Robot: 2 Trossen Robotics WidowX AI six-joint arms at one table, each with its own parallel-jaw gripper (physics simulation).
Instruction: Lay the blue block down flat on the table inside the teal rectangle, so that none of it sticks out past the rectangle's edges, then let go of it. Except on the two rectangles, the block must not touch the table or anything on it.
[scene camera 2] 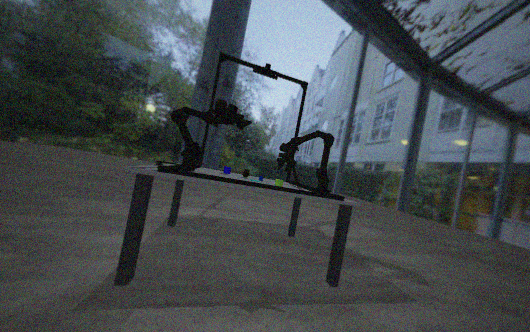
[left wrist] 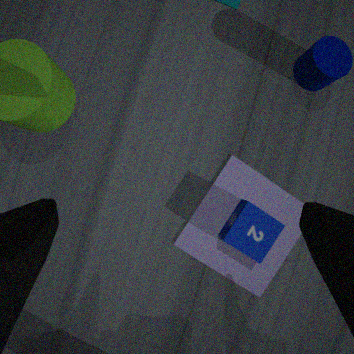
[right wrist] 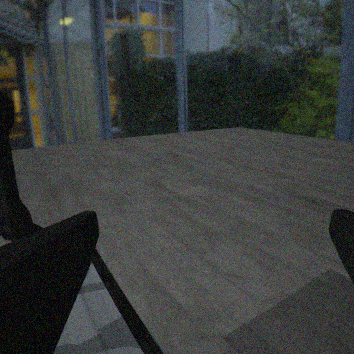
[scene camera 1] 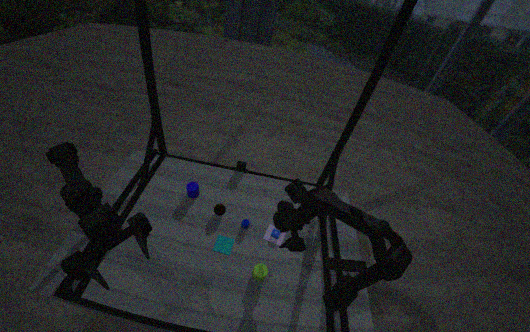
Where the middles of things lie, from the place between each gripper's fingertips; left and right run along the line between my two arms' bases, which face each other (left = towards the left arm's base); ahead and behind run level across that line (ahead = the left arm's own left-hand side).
I see my right gripper 20 cm past the green cylinder (left wrist: 44, 94), 28 cm to the right of it and 32 cm above it. The rest, counted from my right hand: pale lilac rectangle (left wrist: 199, 237) (38 cm behind, 31 cm to the left, 34 cm below).
Right now my left hand is 10 cm above the pale lilac rectangle and 6 cm past it. The rest, counted from my left hand: green cylinder (12 cm ahead, 8 cm below, 3 cm to the right).
